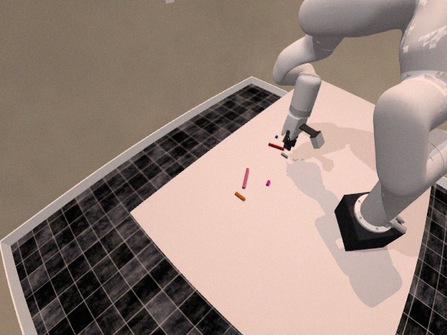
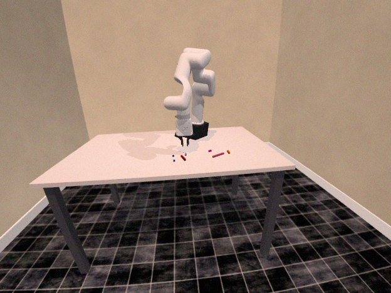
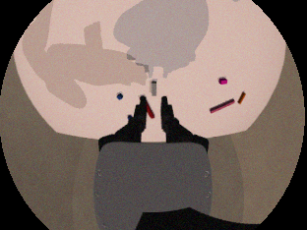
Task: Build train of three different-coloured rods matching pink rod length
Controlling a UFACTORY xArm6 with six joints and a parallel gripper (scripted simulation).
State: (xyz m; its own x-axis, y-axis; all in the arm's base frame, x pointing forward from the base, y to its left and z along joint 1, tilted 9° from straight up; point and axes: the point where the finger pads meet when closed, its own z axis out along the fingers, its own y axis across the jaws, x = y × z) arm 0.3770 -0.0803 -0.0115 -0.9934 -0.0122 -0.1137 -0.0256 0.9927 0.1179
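The grey rod is 80 mm below my hand and 10 mm ahead of it. Round my hand: magenta rod 160 mm to the left, 80 mm below, 40 mm behind; then blue rod 100 mm ahead, 80 mm below, 60 mm to the right; then red rod 80 mm below, 60 mm ahead, 10 mm to the right.
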